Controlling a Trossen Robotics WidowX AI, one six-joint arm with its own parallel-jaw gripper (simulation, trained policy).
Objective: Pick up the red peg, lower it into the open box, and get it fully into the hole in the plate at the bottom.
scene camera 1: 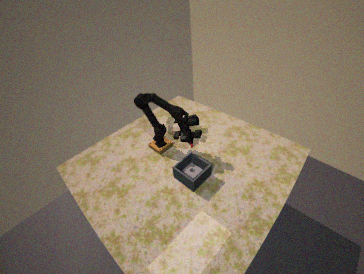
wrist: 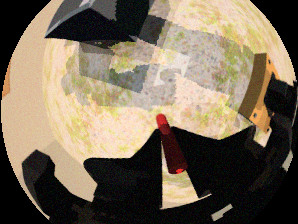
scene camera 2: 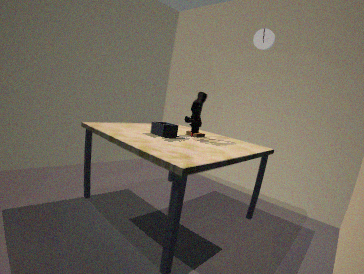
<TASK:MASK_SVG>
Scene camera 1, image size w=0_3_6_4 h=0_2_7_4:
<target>dark box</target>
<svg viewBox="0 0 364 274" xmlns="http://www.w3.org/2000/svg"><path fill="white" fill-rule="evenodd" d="M190 152L175 164L172 169L174 178L195 192L211 176L212 164ZM191 162L203 169L203 172L194 180L181 172Z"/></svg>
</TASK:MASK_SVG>
